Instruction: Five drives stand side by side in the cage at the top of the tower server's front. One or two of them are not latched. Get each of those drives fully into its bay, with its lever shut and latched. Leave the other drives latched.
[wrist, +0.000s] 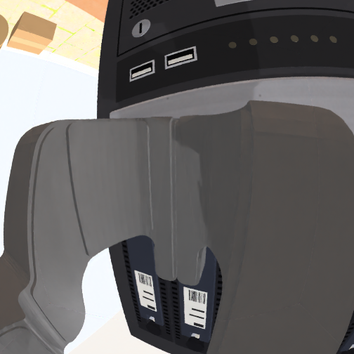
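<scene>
My gripper (186, 202) is shut and empty, its two fingertips together in front of the drive cage. A dark blue drive (145, 291) with a white label shows left of the fingertips, at the cage's left end. A second drive (195, 307) stands beside it, its label just below the right fingertip; the finger hides its upper part. Both drives look upright and nearly level with each other at the front. A small part of another drive (348, 342) shows at the bottom right edge. The fingers hide the drives between. Whether the levers are latched cannot be told.
The tower server's black front panel (210, 62) with two USB ports and small round lights lies above the fingers. A light grey band (210, 95) runs below it. A brown box (32, 32) stands far off at the upper left.
</scene>
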